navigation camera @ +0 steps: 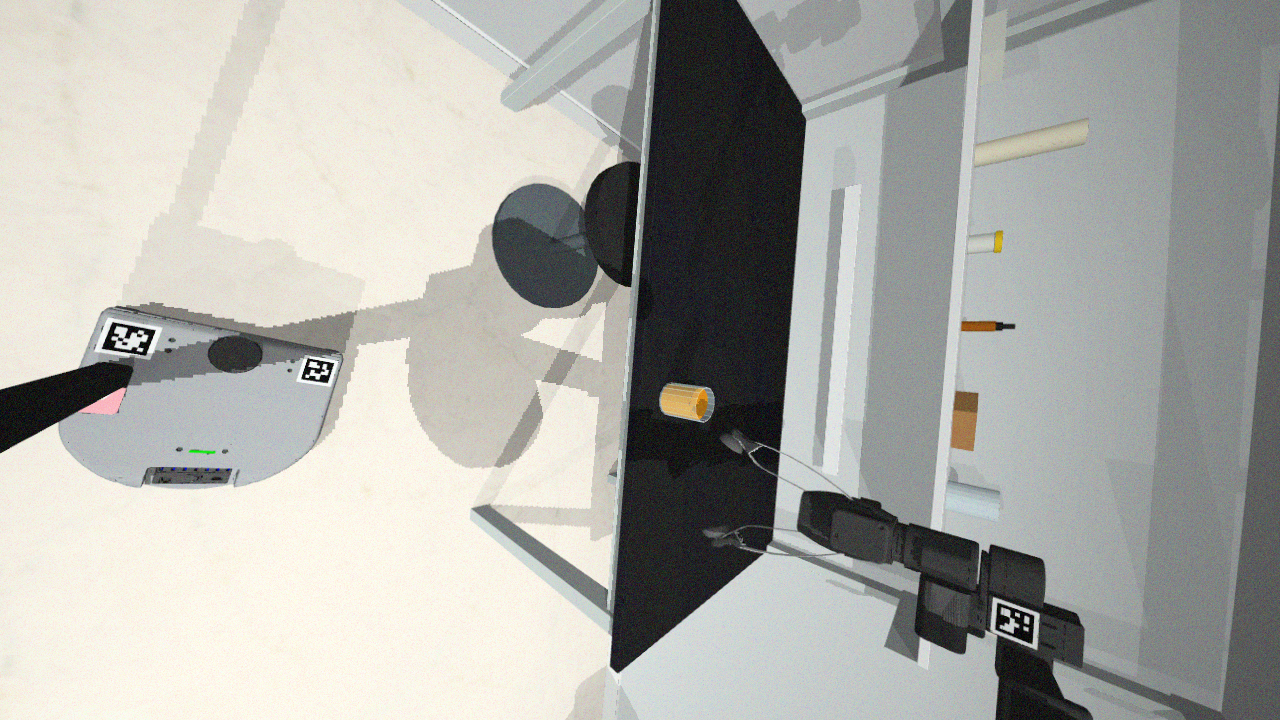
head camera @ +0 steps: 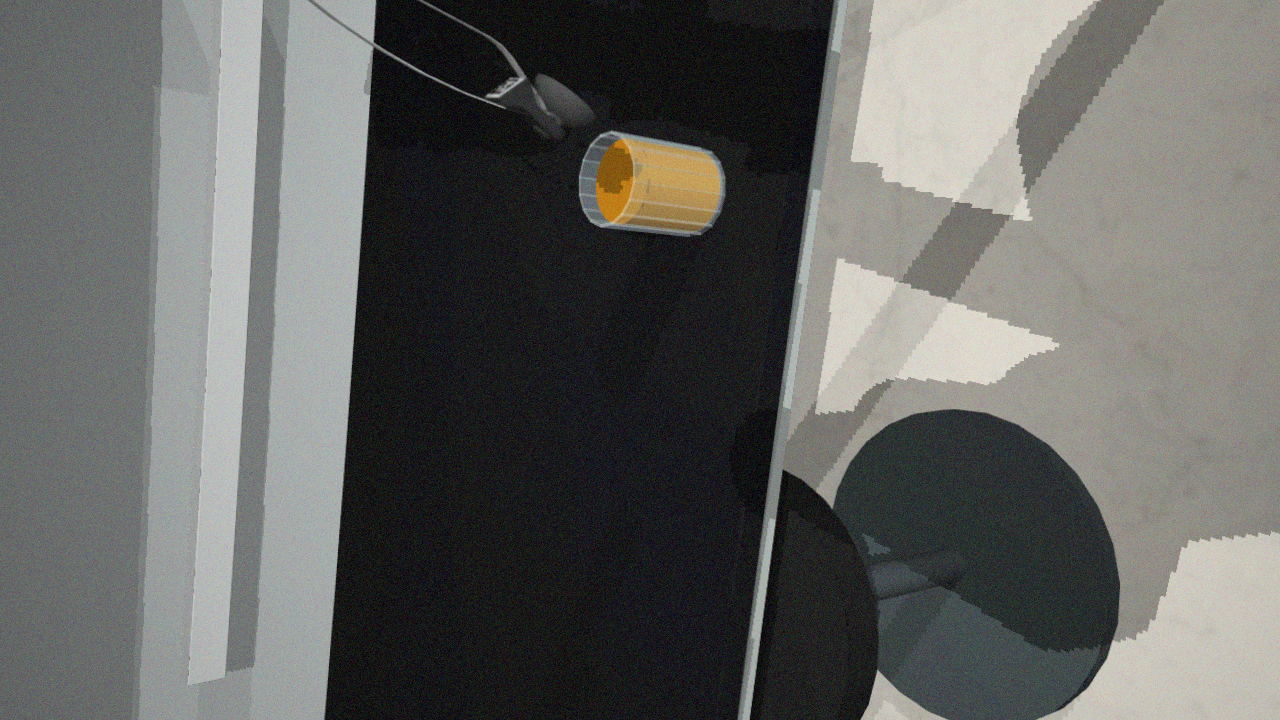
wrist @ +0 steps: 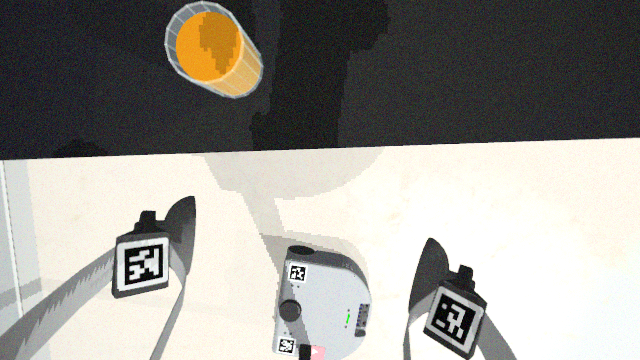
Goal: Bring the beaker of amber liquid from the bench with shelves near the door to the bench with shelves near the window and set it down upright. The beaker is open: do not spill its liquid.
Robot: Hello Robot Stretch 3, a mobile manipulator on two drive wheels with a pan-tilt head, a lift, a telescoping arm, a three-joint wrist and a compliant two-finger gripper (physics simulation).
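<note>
My gripper (navigation camera: pixel 712 481), (wrist: pixel 307 243). Beaker of amber liquid (head camera: pixel 627 182), (navigation camera: pixel 691 402), (wrist: pixel 213 51).
</note>
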